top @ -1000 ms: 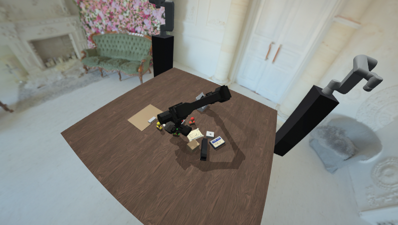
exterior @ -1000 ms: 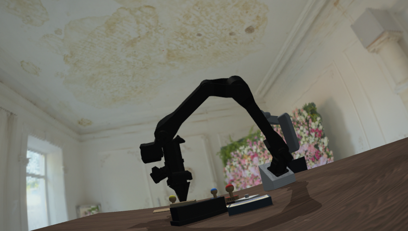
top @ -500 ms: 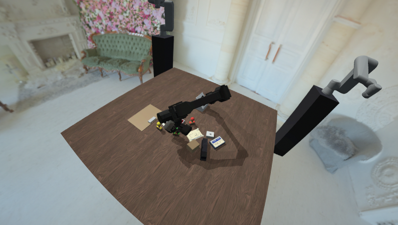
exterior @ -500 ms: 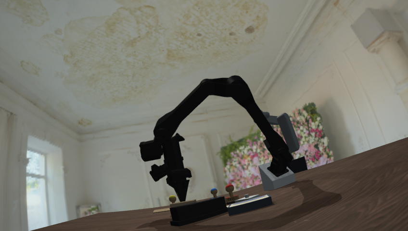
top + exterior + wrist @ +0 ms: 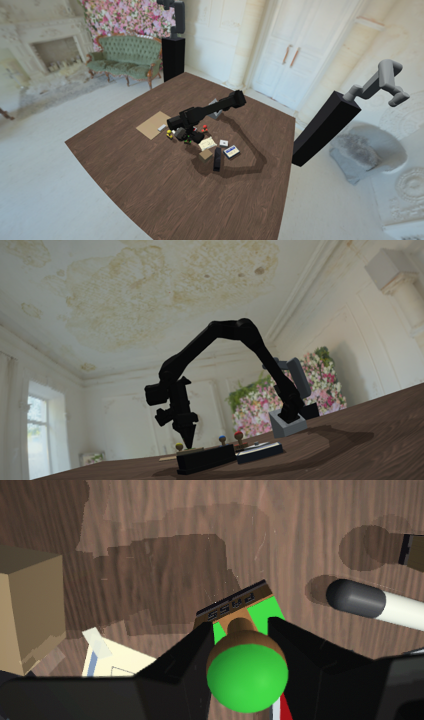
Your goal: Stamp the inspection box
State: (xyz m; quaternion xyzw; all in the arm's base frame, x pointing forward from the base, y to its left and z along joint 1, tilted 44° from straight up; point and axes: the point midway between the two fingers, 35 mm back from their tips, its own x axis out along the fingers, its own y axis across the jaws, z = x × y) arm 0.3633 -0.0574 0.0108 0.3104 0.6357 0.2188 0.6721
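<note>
Now: gripper tip 10 cm past the red ink pad, 4 cm to the left of it and 4 cm above it. Round my gripper tip: yellow-knobbed stamp (13 cm to the right, 2 cm below, 1 cm ahead); green-knobbed stamp (right at my gripper tip); white marker (10 cm to the right, 3 cm below, 2 cm behind).
</note>
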